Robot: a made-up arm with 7 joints. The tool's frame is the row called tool.
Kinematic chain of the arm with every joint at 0, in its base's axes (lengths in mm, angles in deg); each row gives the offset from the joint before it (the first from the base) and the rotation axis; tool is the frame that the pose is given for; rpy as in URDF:
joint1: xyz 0 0 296.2 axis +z
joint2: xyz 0 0 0 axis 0 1 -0.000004
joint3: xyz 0 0 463.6 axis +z
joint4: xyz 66 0 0 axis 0 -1 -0.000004
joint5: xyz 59.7 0 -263.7 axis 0 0.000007 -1
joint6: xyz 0 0 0 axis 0 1 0.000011
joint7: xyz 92.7 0 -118.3 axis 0 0.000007 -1
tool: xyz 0 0 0 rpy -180 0 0
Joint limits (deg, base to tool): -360..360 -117.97..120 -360..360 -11..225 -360..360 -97..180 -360..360
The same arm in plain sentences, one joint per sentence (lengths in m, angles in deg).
The arm has seven revolute joints in a row. What follows holds with every joint at zero, and every direction is one of the base frame's. The first joint sits 0.2962 m along +z from the base frame's origin and turns about +z, from -360 to 360 deg. The second joint sits at the same point as the first joint and turns about +y, from -117.97 to 120 deg. The third joint sits 0.4636 m along +z from the second joint and turns about +z, from -360 to 360 deg. The fourth joint sits 0.066 m along +x from the third joint and turns about -y, from -11 to 225 deg. The fifth joint sits 0.0597 m along +x and 0.2637 m along -z from the fourth joint and turns about -z, from -360 to 360 deg. The sixth joint sits at the same point as the fifth joint and turns about +y, from -97 to 180 deg. The seventh joint sits 0.0927 m along +x and 0.1183 m along -z from the sixth joint and turns about -z, from -360 to 360 deg. The tool frame, which is the frame that the pose is given for, sits at the same point as the seventh joint; its axes are the base frame's turned by roll 180, pitch 0 and yaw 0 deg (as in URDF: about the fixed x, then y, then z).
